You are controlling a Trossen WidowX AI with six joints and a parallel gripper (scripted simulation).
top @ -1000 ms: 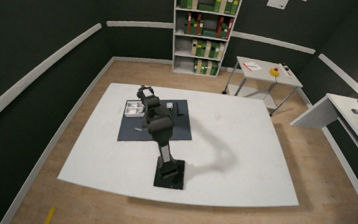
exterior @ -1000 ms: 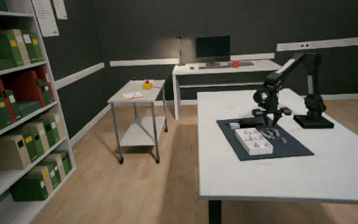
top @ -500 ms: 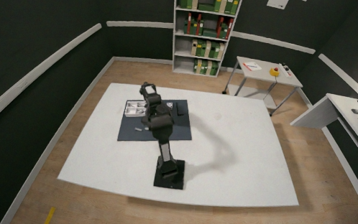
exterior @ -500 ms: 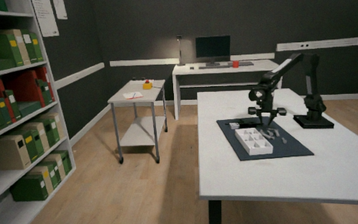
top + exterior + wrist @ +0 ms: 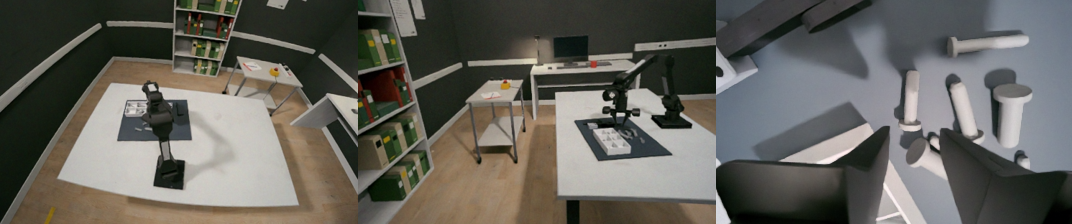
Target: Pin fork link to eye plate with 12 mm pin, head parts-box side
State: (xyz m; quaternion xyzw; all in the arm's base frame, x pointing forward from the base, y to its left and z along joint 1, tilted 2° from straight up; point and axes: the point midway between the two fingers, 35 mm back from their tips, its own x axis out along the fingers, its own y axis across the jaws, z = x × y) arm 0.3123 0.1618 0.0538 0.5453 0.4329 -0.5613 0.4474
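My gripper is now 70 mm above the pin and 10 mm to the left of it. Round my hand: dark blue mat 80 mm below, 30 mm ahead, 10 mm to the left; eye plate 80 mm to the right, 70 mm below, 60 mm ahead; white parts box 120 mm to the left, 70 mm below, 60 mm ahead.
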